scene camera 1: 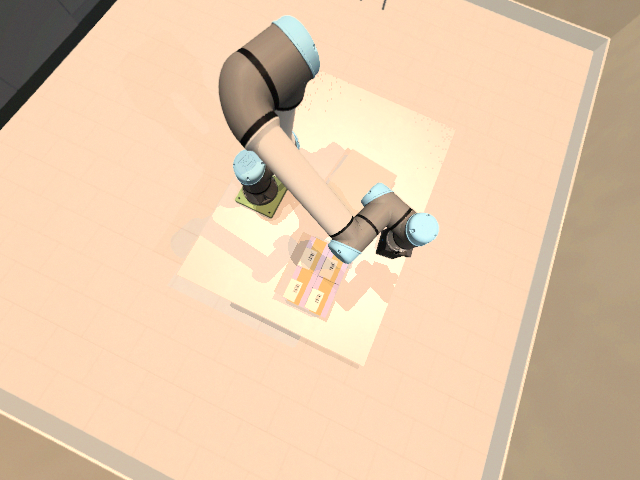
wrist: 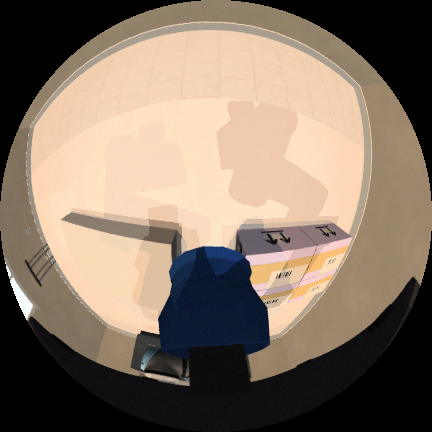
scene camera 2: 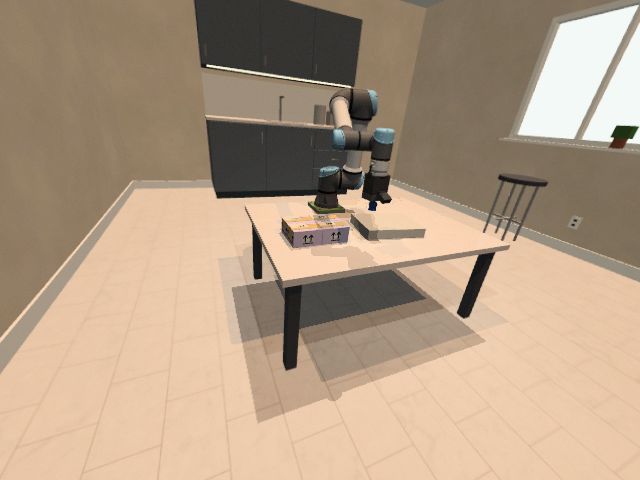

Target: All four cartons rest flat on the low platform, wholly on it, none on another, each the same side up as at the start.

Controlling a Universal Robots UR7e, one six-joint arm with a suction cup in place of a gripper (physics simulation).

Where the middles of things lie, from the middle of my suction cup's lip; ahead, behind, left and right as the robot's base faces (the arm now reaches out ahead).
Labels:
My suction cup is now 260 mm to the right of the low platform (scene camera 1: 358,174), 170 mm above it and 140 mm past it.

